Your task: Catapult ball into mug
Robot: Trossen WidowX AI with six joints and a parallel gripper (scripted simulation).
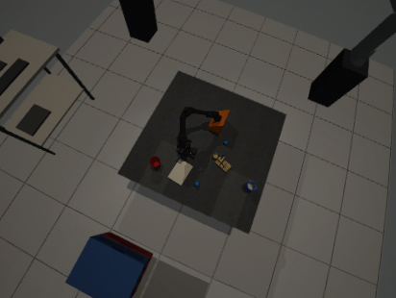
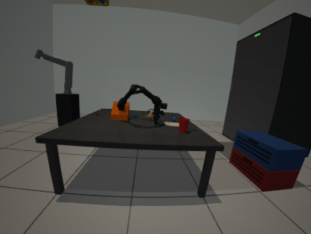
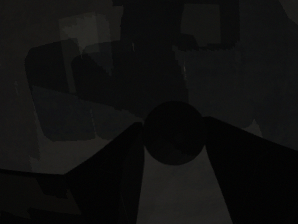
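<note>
The wooden catapult is 33 cm to the left of my gripper tip, 5 cm behind it and 4 cm above it. From my gripper tip the other things lie so: flat pad 21 cm ahead, 2 cm to the left, 1 cm below; then black ball 1 cm above; then red mug 23 cm ahead, 21 cm to the right, 2 cm above.
</note>
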